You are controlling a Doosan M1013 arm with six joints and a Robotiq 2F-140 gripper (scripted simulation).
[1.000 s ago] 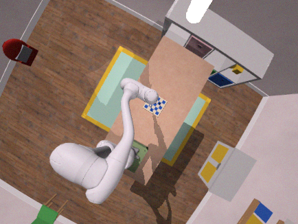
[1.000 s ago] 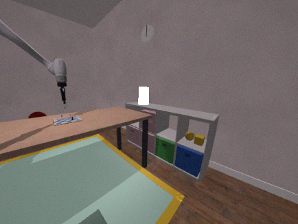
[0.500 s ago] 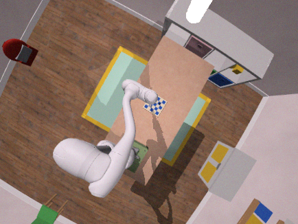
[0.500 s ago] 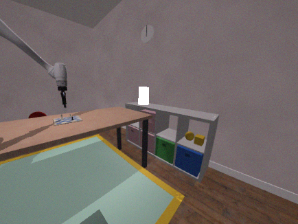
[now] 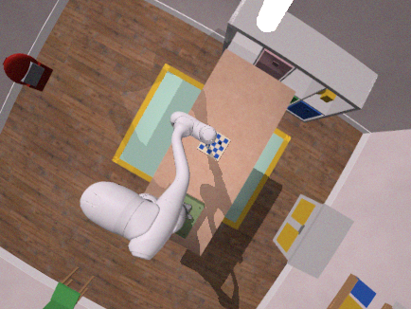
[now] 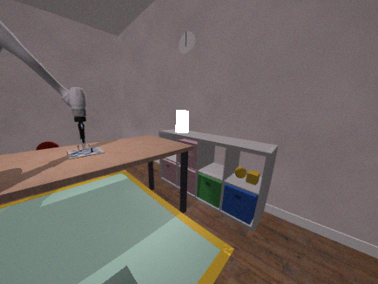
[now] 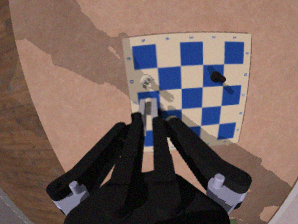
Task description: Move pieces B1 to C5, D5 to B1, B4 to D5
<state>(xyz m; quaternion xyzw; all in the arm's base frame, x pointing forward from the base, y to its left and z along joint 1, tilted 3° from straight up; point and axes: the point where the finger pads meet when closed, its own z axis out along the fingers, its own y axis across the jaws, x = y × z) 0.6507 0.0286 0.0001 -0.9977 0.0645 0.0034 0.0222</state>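
Right now the chessboard is 1 cm behind my hand, 8 cm to the right of it and 6 cm below it. Round my hand: dark chess piece 2 cm ahead, 12 cm to the right, 4 cm below.
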